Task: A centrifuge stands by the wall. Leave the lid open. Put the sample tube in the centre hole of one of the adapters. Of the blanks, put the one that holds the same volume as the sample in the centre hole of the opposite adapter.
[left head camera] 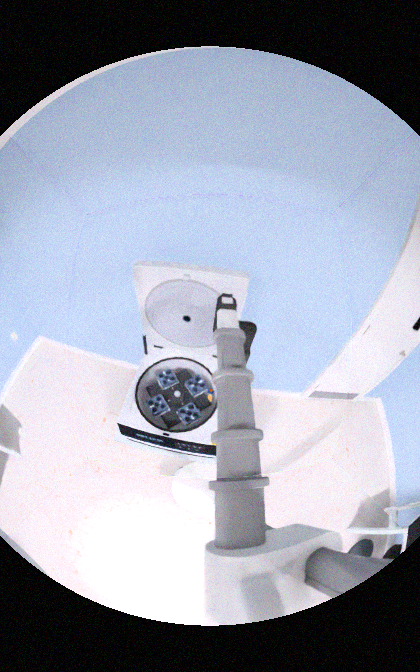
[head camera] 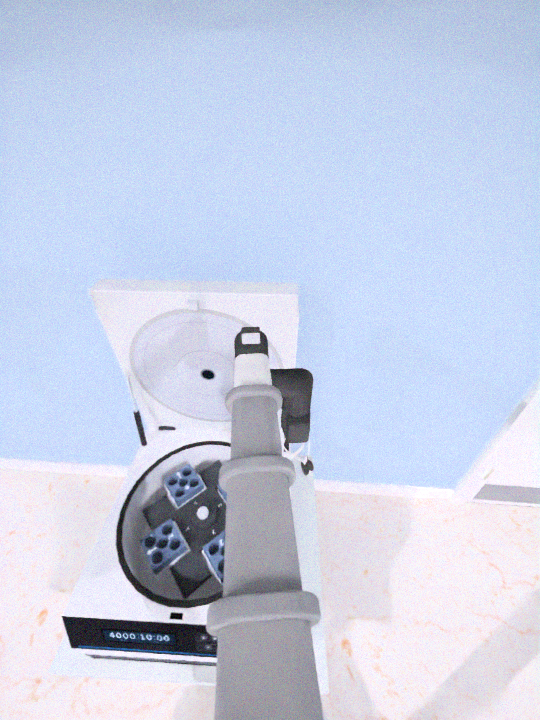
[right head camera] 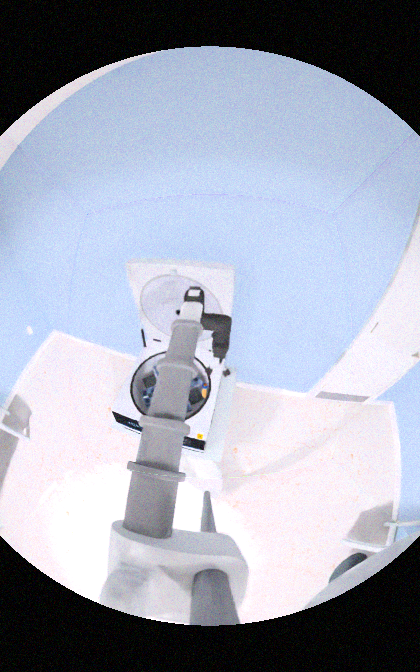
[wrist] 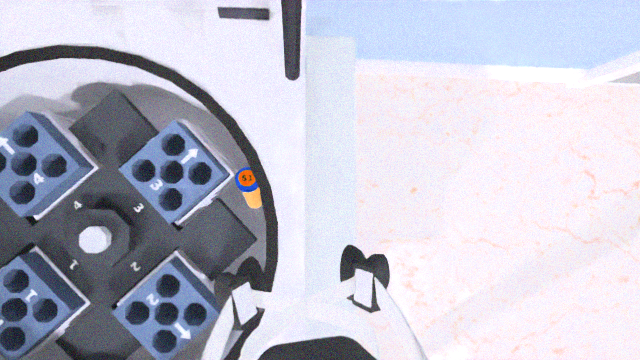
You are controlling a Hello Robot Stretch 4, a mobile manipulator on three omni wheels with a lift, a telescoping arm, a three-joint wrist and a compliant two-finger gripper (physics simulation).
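Places are measured from the robot's base along level axes (x back, y right, z up), in metres.
Where they show: gripper, fingertip midpoint: [wrist: 302, 272].
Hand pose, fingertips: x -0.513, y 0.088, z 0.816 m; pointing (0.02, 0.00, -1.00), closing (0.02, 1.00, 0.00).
Observation:
Each offset is from my fingertips to the centre of the thing. "pt": to the spot under its first point.
The centrifuge [head camera: 93, 581] [left head camera: 129, 422] [right head camera: 220, 395] [wrist: 290, 175] has its lid {pt dx -0.257, dy -0.012, dz +0.351 m} [head camera: 279, 302] [left head camera: 240, 285] [right head camera: 225, 275] open. In the wrist view, adapter 1 {dx +0.052, dy -0.366, dz -0.277 m} [wrist: 30, 327], adapter 2 {dx +0.084, dy -0.185, dz -0.277 m} [wrist: 182, 298], adapter 3 {dx -0.098, dy -0.154, dz -0.277 m} [wrist: 187, 187] and adapter 4 {dx -0.130, dy -0.334, dz -0.277 m} [wrist: 40, 150] sit around the rotor; their visible holes look empty. A tube {dx -0.057, dy -0.066, dz -0.322 m} [left head camera: 210, 396] [right head camera: 204, 390] [wrist: 253, 196] with orange contents and a blue-rimmed orange cap marked S1 leans in the bowl, between adapter 3 and the bowl wall. My gripper [right head camera: 218, 371] [wrist: 302, 272] is partly open and empty, over the centrifuge's right side. No blanks show.
The telescoping arm [head camera: 261, 523] [left head camera: 237, 450] [right head camera: 170, 400] reaches over the centrifuge and hides part of the bowl in the head views. The blue wall [head camera: 406, 290] stands behind the open lid. A white sloped structure [head camera: 523, 447] stands at the right.

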